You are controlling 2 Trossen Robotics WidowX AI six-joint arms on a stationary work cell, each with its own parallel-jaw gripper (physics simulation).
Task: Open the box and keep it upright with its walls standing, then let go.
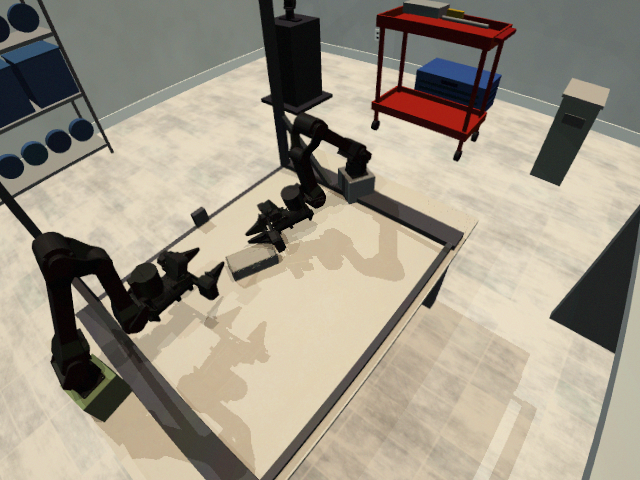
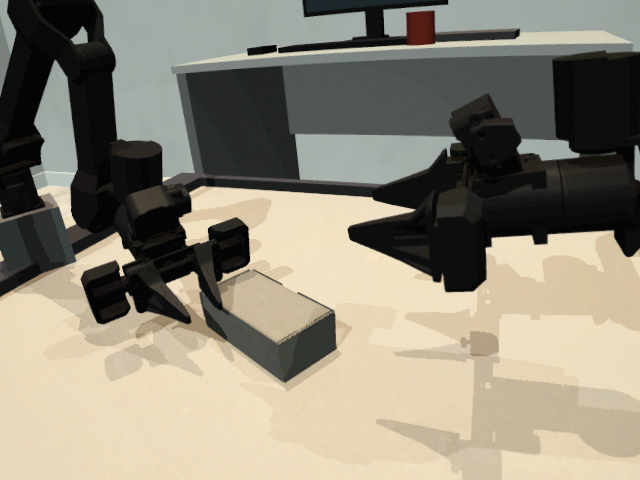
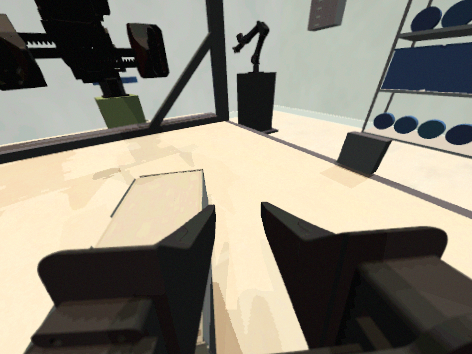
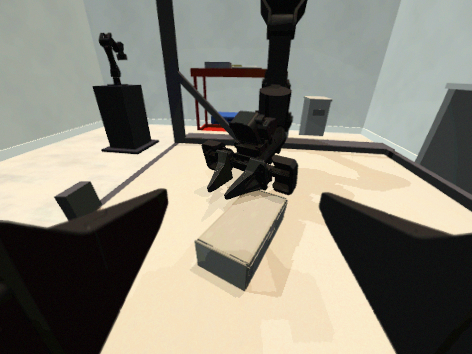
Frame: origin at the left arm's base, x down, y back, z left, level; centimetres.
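Where they show: left gripper, fingertip midpoint: [image 1: 246, 238] [image 2: 205, 313] [image 3: 238, 209] [image 4: 216, 193]; right gripper, fingertip midpoint: [image 1: 211, 255] [image 2: 361, 212] [image 3: 96, 54] [image 4: 245, 197]; left arm's base, link origin: [image 1: 356, 172] [image 2: 22, 208]; right arm's base, link origin: [image 1: 87, 380] [image 3: 115, 96].
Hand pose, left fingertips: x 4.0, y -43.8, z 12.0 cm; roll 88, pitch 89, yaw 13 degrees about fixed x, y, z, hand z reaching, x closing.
Observation:
Things, the pixels of their centre, and the offset from my left fingertips. Level surfaces: height alone.
- box, body centre: [image 3: 162, 241] [image 2: 265, 318] [image 4: 248, 228] [image 1: 252, 260] dy -0.4, dx +3.3, dz +6.3 cm
- small dark block, body centre: [image 3: 362, 152] [image 4: 80, 201] [image 1: 199, 216] dy -12.9, dx +2.5, dz -19.8 cm
- table, surface height: dx +5.7 cm
The box [image 1: 252, 259] [image 2: 279, 310] [image 3: 160, 205] [image 4: 242, 227] lies flat and low on the table, with a pale lid down on top and dark grey sides. Thin dark edges show along parts of the lid's rim. My left gripper [image 1: 248, 237] [image 2: 206, 315] [image 3: 238, 209] [image 4: 216, 193] is partly open and empty. One of its fingers is at the box's long side, near one end; the other is farther out, over the table. Whether the near finger touches the box is unclear. My right gripper [image 1: 210, 256] [image 2: 362, 213] is wide open and empty, raised above the table and apart from the box.
A small dark block [image 1: 199, 217] [image 3: 364, 152] [image 4: 78, 200] is at the table's edge. Dark rails [image 1: 361, 356] border the table [image 1: 320, 361]. Beyond it stand a red cart [image 1: 423, 111] and a desk [image 2: 217, 64].

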